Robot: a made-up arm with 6 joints.
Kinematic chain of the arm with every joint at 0, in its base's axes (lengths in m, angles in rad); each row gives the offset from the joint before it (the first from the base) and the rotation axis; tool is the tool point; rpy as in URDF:
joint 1: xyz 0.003 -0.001 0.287 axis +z
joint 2: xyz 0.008 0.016 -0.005 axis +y
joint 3: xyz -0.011 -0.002 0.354 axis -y
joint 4: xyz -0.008 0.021 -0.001 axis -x
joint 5: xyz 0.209 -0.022 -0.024 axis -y
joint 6: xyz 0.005 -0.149 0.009 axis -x
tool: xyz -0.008 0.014 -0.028 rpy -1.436 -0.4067 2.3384
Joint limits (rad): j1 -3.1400..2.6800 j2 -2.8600..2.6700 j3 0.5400..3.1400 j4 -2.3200..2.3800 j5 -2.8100..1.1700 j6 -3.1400..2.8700
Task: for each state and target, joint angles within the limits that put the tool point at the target. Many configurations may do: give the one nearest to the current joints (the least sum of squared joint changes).
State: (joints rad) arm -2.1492 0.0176 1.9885 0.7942 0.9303 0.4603
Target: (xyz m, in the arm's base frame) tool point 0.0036 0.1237 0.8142
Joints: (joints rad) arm -2.3168 0.2292 2.0182 1.0444 0.9467 0.4112
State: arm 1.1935 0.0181 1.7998 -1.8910 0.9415 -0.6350
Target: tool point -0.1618 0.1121 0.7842
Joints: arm 1.8014 -0.0610 1.1391 -2.1306 0.9158 -0.7027
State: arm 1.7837 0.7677 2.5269 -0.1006 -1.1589 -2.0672
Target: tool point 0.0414 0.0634 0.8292
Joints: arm 2.0558 0.4653 2.9717 -0.7627 -1.2564 -1.8599
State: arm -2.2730 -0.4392 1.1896 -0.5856 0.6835 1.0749
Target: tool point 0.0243 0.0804 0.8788
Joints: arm -2.3740 -0.3567 1.7101 -0.9420 0.7485 1.0187
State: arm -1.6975 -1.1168 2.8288 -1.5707 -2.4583 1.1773
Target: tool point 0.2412 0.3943 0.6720
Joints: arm -1.9730 -0.6395 2.8461 -1.6748 -2.4228 1.0988
